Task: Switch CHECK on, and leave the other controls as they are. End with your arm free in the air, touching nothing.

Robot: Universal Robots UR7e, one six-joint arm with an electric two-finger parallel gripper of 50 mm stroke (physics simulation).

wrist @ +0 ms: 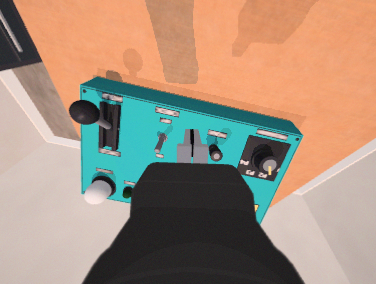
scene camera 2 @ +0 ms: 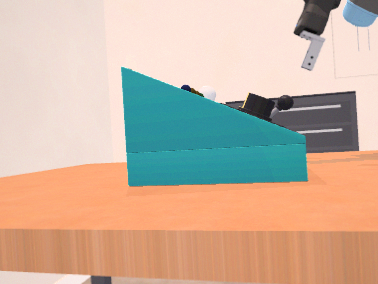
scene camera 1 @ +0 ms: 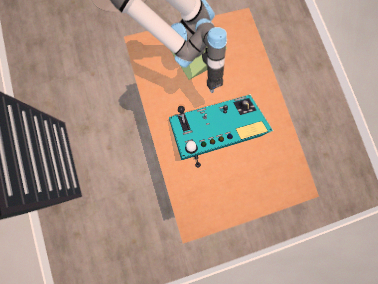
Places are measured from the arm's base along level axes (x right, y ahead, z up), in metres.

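Pixels of known places: gripper, fingertip midpoint: point(wrist: 191, 137) point(scene camera 2: 306, 68) point(scene camera 1: 211, 91).
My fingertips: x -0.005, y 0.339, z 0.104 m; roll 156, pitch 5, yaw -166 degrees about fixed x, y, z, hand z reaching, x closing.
Observation:
Behind a point stands the place of what it marks.
The teal sloped panel point(scene camera 1: 215, 125) {z 0.033, x 0.003, y 0.506 m} point(scene camera 2: 210, 135) {z -0.021, x -0.270, y 0.480 m} point(wrist: 135, 155) {z 0.028, x 0.097, y 0.503 m} stands on the table. The CHECK switch point(scene camera 1: 205, 116) {z 0.038, x 0.045, y 0.448 m} point(wrist: 159, 144) {z 0.037, x 0.043, y 0.435 m} is a small grey toggle. In the wrist view its lever points towards the small label farther from the panel's low edge, away from the label under the nameplate; the print is blurred. My gripper point(scene camera 1: 212, 91) {z 0.104, x -0.005, y 0.339 m} point(scene camera 2: 307, 68) {z 0.104, x -0.005, y 0.339 m} point(wrist: 191, 137) {z 0.104, x -0.005, y 0.339 m} is shut and empty. It hangs in the air above and beyond the panel's low edge, apart from the panel, and shows between CHECK and the MODE switch point(scene camera 1: 225, 108) {z 0.046, x -0.071, y 0.428 m} point(wrist: 215, 154) {z 0.043, x -0.071, y 0.415 m} in the wrist view.
A black ball lever point(scene camera 1: 181, 109) {z 0.074, x 0.168, y 0.393 m} point(scene camera 2: 285, 102) {z 0.055, x 0.148, y 0.387 m} point(wrist: 84, 112) {z 0.069, x 0.157, y 0.377 m} and a white dome point(scene camera 1: 191, 146) {z 0.121, x 0.165, y 0.600 m} point(scene camera 2: 206, 93) {z 0.097, x 0.138, y 0.588 m} point(wrist: 98, 191) {z 0.102, x 0.153, y 0.570 m} are at one end. The rotary knob point(scene camera 1: 245, 105) {z 0.037, x -0.188, y 0.432 m} point(wrist: 265, 160) {z 0.029, x -0.181, y 0.407 m} is at the other. A green block point(scene camera 1: 196, 69) {z -0.041, x 0.016, y 0.137 m} lies under the arm.

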